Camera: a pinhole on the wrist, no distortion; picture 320 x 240 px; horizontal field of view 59.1 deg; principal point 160.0 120.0 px. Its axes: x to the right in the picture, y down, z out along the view. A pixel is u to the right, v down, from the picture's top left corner.
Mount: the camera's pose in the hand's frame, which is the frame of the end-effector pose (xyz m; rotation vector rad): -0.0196 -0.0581 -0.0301 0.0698 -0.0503 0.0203
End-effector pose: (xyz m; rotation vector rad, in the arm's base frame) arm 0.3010 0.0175 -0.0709 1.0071 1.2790 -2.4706
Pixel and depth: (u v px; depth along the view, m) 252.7 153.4 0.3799
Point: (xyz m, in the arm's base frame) 0.0465 -0.2259 0.0420
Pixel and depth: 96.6 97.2 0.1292
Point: 0.2608 -0.0173 0.0539
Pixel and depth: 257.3 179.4 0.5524
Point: -0.0559 -0.3951 0.0390
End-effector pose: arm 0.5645 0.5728 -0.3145 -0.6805 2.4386 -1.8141
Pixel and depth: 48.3 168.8 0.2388
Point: 0.7474 0.4236 -0.3777
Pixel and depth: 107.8 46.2 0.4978
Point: 0.8830 0.1600 -0.2848
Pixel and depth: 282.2 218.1 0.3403
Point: 0.5436 0.2488 -0.4291
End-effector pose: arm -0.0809 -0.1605 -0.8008 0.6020 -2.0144 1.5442
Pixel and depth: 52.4 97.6 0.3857
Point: 0.0873 -0.5178 -0.9055
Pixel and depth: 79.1 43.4 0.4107
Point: 0.1135 -0.5592 -0.8305
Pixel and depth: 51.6 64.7 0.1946
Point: 0.0462 -0.3373 -0.8188
